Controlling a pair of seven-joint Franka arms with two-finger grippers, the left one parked.
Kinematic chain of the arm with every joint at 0, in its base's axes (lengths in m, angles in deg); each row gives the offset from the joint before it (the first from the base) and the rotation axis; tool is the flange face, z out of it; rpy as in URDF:
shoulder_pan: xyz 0 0 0.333 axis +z
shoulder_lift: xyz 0 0 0 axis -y
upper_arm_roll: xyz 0 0 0.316 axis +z
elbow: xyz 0.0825 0 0 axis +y
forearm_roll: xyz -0.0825 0 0.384 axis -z
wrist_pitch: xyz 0 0 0 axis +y
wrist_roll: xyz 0.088 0 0 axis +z
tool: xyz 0 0 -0.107 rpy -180 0 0
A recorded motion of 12 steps. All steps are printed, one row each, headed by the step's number.
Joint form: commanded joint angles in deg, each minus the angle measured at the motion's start. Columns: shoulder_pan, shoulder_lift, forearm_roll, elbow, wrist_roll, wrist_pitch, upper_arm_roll.
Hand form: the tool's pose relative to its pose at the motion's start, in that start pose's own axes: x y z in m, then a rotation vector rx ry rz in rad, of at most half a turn. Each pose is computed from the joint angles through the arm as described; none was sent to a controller.
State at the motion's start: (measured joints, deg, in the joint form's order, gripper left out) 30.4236 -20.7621 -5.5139 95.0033 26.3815 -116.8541 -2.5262
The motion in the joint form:
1: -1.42 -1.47 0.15 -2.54 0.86 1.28 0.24
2: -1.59 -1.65 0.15 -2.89 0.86 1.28 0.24
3: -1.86 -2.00 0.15 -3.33 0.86 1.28 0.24
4: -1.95 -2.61 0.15 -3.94 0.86 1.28 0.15
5: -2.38 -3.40 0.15 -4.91 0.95 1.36 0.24
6: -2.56 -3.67 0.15 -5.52 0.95 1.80 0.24
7: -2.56 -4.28 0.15 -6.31 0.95 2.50 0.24
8: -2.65 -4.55 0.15 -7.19 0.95 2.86 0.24
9: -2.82 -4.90 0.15 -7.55 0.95 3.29 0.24
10: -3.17 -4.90 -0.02 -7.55 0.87 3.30 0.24
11: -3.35 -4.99 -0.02 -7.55 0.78 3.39 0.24
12: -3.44 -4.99 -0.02 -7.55 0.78 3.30 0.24
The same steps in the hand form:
1: 0.0019 0.0156 -0.0026 -0.0002 -0.0027 0.0027
2: 0.0024 0.0179 -0.0035 -0.0016 0.0001 0.0054
3: 0.0028 0.0215 -0.0032 -0.0027 0.0016 0.0098
4: 0.0044 0.0245 -0.0012 -0.0038 0.0014 0.0126
5: 0.0062 0.0299 0.0000 -0.0047 0.0033 0.0166
6: 0.0068 0.0323 -0.0013 -0.0039 0.0020 0.0192
7: 0.0086 0.0330 0.0006 0.0001 -0.0062 0.0187
8: 0.0106 0.0347 -0.0029 -0.0018 -0.0022 0.0193
9: 0.0103 0.0368 -0.0012 0.0013 -0.0086 0.0222
10: 0.0086 0.0404 -0.0015 0.0035 -0.0071 0.0308
11: 0.0075 0.0424 -0.0004 0.0048 -0.0097 0.0357
12: 0.0072 0.0434 -0.0006 0.0039 -0.0083 0.0372

